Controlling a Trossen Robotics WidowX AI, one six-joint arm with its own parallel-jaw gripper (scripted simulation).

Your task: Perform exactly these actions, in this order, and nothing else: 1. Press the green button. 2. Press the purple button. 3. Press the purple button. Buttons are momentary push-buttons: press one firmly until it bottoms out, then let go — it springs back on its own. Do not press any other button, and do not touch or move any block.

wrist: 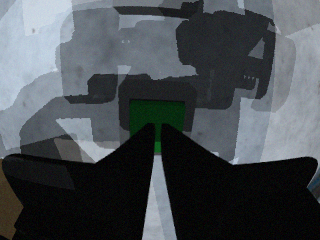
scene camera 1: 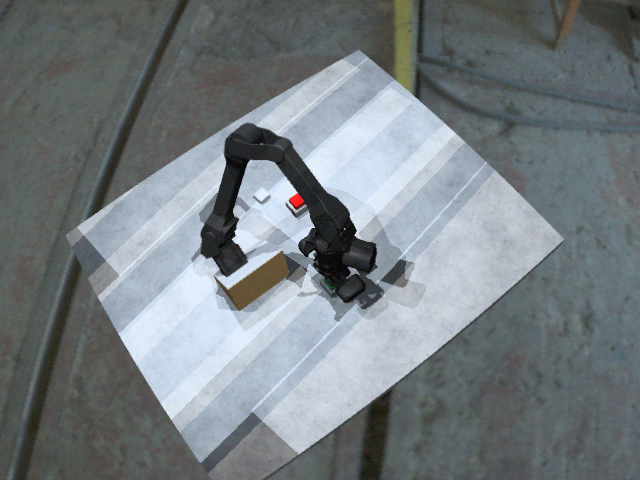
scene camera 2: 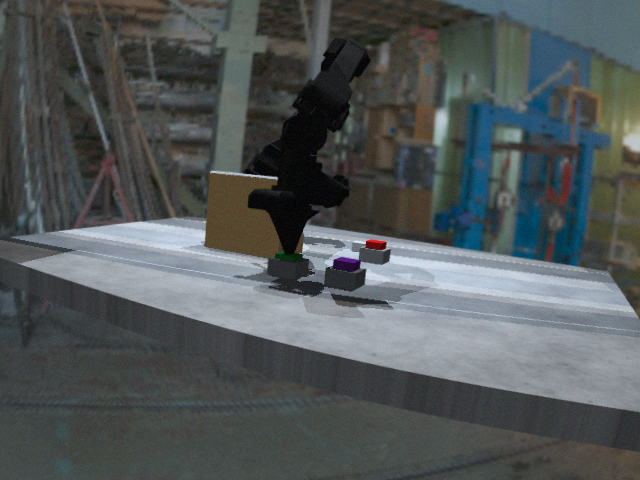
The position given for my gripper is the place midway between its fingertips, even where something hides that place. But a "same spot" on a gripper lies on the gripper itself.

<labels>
My gripper shows in the wrist view, in scene camera 1 [333,280] and in scene camera 2. The same spot on my gripper: [wrist: 203,190] is [scene camera 2: 299,220].
</labels>
